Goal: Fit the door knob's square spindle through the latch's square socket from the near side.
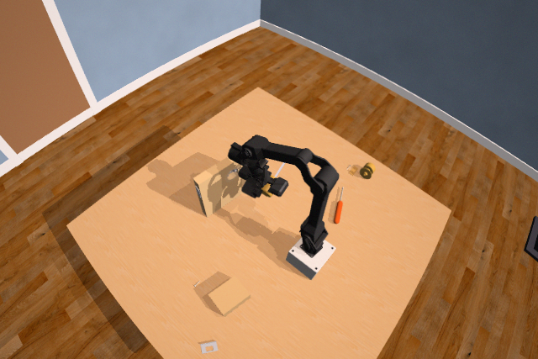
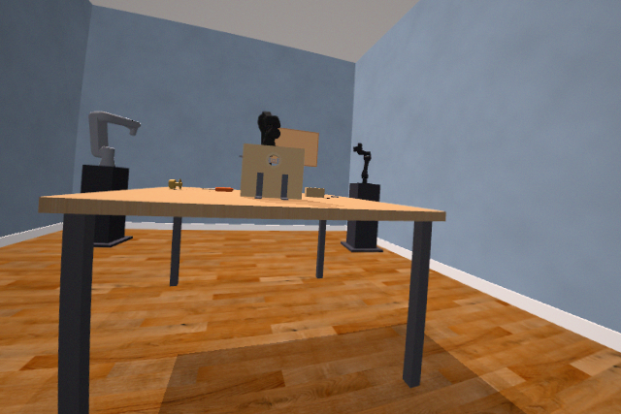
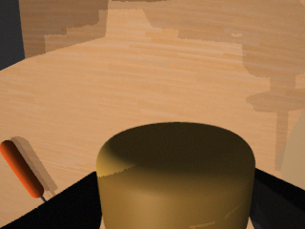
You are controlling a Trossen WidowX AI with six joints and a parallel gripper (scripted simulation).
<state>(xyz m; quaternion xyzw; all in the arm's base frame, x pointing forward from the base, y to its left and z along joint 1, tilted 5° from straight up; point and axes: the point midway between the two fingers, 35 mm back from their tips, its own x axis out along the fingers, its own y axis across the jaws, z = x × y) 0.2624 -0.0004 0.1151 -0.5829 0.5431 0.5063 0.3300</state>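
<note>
Now: the square socket 150 mm ahead of my hand, 50 mm to the left of it and 20 mm below it. Round my hand: upright wooden slab 150 mm ahead, 50 mm to the left, 50 mm below; then orange screwdriver 200 mm behind, 270 mm to the right, 190 mm below; then small wood block 190 mm behind, 340 mm to the left, 170 mm below.
</note>
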